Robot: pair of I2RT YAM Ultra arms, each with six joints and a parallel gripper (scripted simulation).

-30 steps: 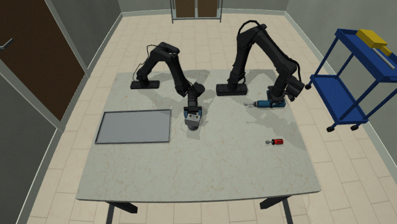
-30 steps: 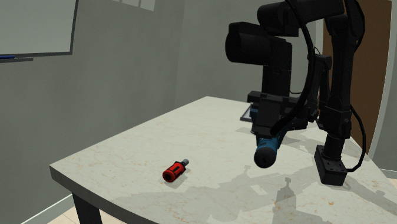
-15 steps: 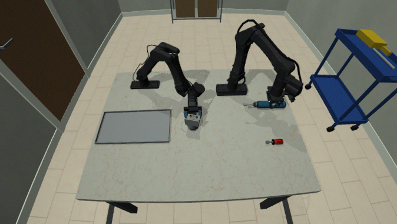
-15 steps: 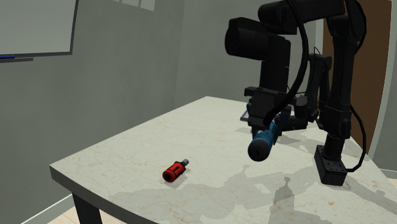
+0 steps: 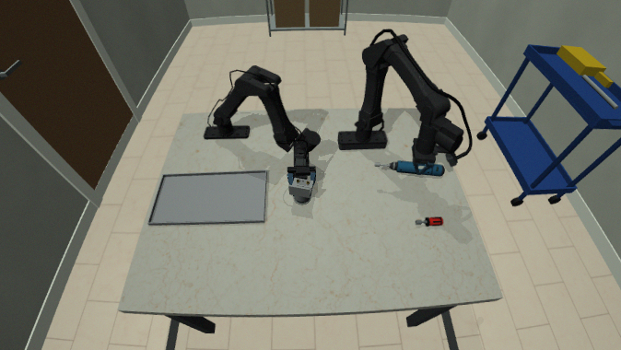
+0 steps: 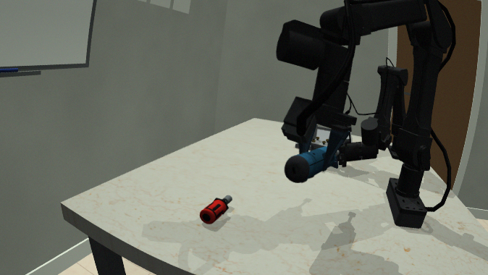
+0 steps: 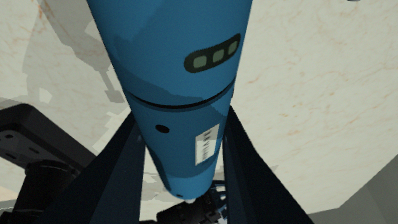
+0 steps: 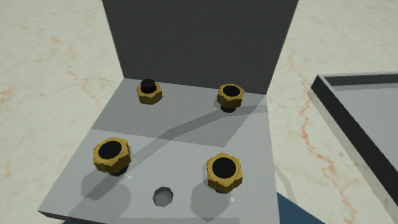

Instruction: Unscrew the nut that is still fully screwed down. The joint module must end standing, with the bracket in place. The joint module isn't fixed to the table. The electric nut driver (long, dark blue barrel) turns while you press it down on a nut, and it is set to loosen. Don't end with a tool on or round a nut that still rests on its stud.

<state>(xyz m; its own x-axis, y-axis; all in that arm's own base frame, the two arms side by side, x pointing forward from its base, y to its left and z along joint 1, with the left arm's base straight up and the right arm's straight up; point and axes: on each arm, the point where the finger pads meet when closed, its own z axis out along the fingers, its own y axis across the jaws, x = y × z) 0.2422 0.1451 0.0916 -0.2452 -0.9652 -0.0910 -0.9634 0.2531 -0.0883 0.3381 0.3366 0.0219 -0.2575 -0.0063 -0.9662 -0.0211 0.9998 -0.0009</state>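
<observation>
My right gripper is now 1 cm below the joint module. The rest, counted from my right hand: grey bracket (5 cm above); red-handled hand driver (45 cm to the left, 7 cm ahead, 1 cm below); shallow grey tray (34 cm to the right, 4 cm ahead, 2 cm below).
</observation>
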